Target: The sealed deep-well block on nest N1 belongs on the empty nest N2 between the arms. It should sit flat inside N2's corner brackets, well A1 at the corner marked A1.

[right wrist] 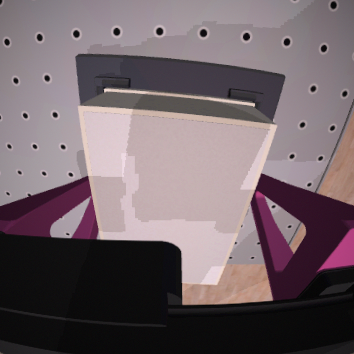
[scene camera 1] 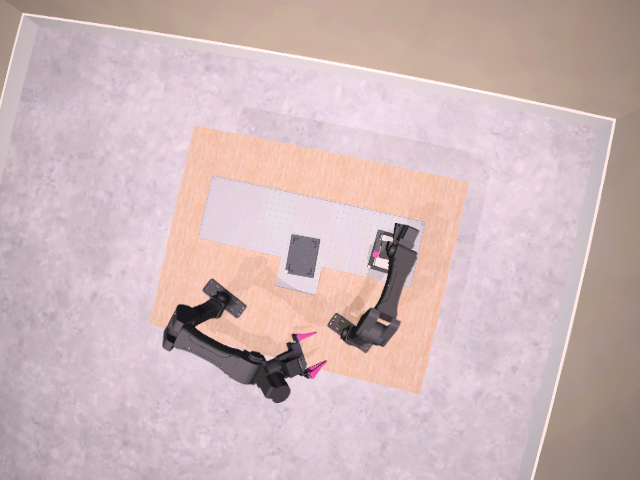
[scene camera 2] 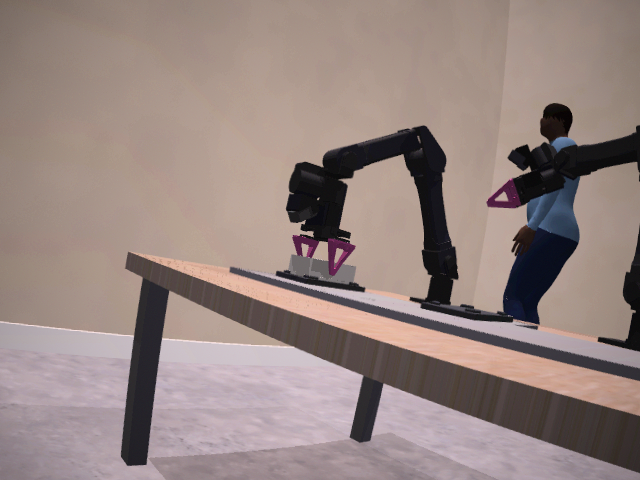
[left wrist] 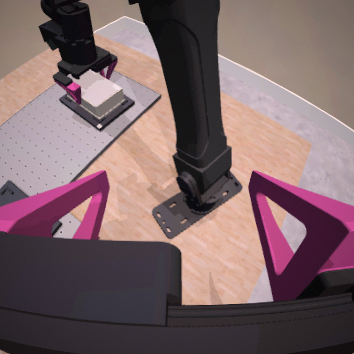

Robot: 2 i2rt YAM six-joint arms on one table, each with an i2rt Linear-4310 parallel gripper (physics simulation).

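Frame: origin at the left arm's base, x ahead, y left, z up, level; metres.
Seen in the pictures: left gripper, fingertip midpoint: [scene camera 1: 321, 346] [scene camera 2: 487, 203] [left wrist: 178, 178]; right gripper, fingertip midpoint: [right wrist: 177, 178] [scene camera 2: 316, 272] [left wrist: 92, 92]; left arm's base, origin of the base link: [scene camera 1: 224, 298]; right arm's base, origin of the base link: [scene camera 1: 351, 332] [left wrist: 198, 199].
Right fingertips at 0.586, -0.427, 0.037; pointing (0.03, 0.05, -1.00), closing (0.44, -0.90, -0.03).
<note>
Pixels of each thing's middle, then the offset from my right fingertips to it, as dx, dy, dz. Level surfaces: height alone.
- sealed deep-well block, body centre: [right wrist: 169, 201] [scene camera 2: 322, 269] [left wrist: 93, 92] [scene camera 1: 388, 252] -0.013, -0.001, +0.009
- dark nest N1, body centre: [right wrist: 170, 180] [scene camera 2: 320, 280] [left wrist: 95, 99] [scene camera 1: 387, 252] -0.013, -0.001, -0.015
- Nest N2, body centre: [scene camera 2: 469, 311] [left wrist: 11, 224] [scene camera 1: 302, 256] -0.235, +0.267, -0.015
- grey perforated plate, its level: dz -0.024
The sealed deep-well block [scene camera 2: 316, 268] [left wrist: 100, 92] [right wrist: 175, 168], pale with a flat sealed top, sits on the dark nest N1 [scene camera 2: 347, 286] [left wrist: 116, 112] [right wrist: 175, 71] at the right end of the perforated plate. In scene camera 1 my right arm hides most of it. My right gripper [scene camera 1: 385, 249] [scene camera 2: 320, 264] [left wrist: 92, 92] [right wrist: 177, 178] is open, lowered over the block with a finger on each long side, apart from it. Nest N2 [scene camera 1: 303, 255] is a dark empty plate between the arms. My left gripper [scene camera 1: 321, 348] [scene camera 2: 500, 199] [left wrist: 178, 178] is open and empty, raised off the table's front edge.
A grey perforated plate [scene camera 1: 247, 214] [left wrist: 35, 140] [right wrist: 35, 105] lies on the wooden table [scene camera 1: 223, 152] [scene camera 2: 270, 314]. The right arm's base plate [scene camera 1: 337, 324] [left wrist: 172, 219] is bolted in front of it. A person [scene camera 2: 537, 267] stands at the far end.
</note>
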